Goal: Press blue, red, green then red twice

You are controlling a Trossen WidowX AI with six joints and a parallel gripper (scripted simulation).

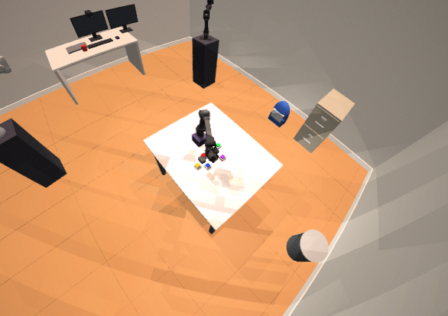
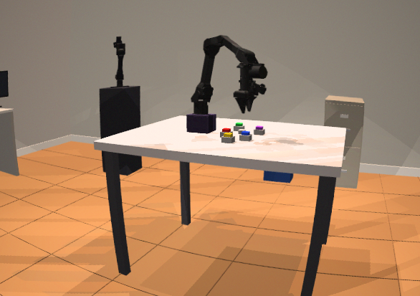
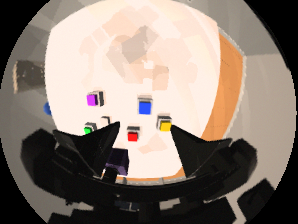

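My gripper tip is now 9 cm above the blue button. Also, from my gripper tip: red button 10 cm behind, 4 cm to the left, 9 cm below; then purple button 3 cm ahead, 17 cm to the left, 9 cm below; then yellow button 6 cm behind, 7 cm to the right, 9 cm below.
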